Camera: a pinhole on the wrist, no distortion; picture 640 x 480 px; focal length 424.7 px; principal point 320.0 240.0 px. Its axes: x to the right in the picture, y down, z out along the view. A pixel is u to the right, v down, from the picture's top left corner.
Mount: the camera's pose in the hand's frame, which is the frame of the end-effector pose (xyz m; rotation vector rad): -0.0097 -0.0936 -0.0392 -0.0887 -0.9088 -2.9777
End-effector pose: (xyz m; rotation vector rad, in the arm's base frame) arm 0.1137 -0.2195 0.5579 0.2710 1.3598 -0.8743
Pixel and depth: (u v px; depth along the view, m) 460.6 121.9 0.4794
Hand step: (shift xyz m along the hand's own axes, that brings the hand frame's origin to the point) -0.1514 0.2833 0.2934
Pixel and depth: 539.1 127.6 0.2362
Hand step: -0.1230 0.0891 0.1292
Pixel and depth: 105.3 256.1 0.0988
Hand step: 0.0449 -0.0411 0.0416
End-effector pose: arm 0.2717 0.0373 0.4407 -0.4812 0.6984 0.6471
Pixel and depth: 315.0 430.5 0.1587
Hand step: 0.0026 -0.0640 0.1318
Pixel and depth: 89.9 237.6 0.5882
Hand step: 0.3356 0.2407 0.4262
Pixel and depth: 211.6 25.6 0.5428
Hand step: 0.1422 0.4382 0.2490
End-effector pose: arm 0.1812 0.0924 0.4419 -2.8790 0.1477 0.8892
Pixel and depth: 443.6 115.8 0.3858
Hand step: -0.1086 0.2144 0.2244
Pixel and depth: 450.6 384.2 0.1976
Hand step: -0.0583 -0.0394 0.1656
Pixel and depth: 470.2 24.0 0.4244
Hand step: -0.1489 0.3211 0.2014
